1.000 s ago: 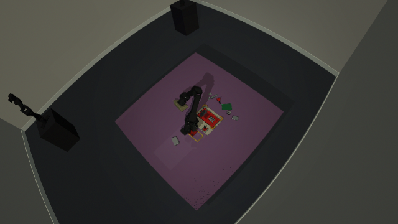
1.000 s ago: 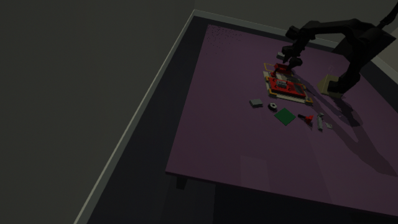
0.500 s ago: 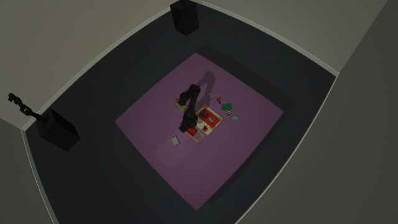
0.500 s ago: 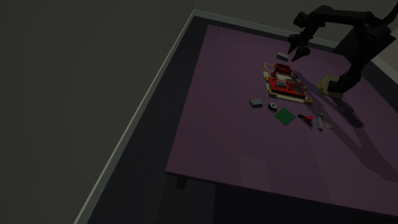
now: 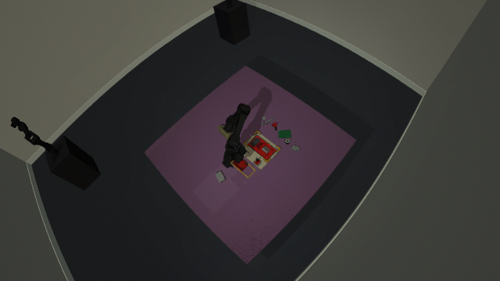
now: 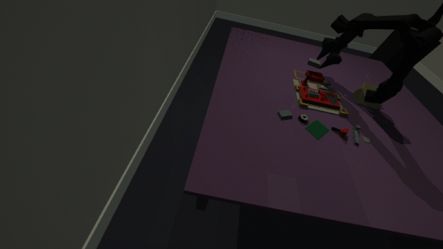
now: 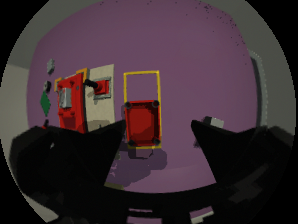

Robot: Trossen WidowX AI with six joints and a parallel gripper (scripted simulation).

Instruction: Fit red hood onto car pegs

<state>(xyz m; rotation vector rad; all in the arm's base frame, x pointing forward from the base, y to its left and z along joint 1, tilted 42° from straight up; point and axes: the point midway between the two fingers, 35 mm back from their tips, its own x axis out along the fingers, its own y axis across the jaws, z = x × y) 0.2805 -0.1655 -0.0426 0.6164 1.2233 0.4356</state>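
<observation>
Now: gripper tip 10 mm past the red hood, 30 mm to the right of it and 70 mm above it. Also, from my gripper tip: green square plate 50 mm ahead, 450 mm to the left, 80 mm below; grey engine block 50 mm ahead, 240 mm to the left, 60 mm below.
</observation>
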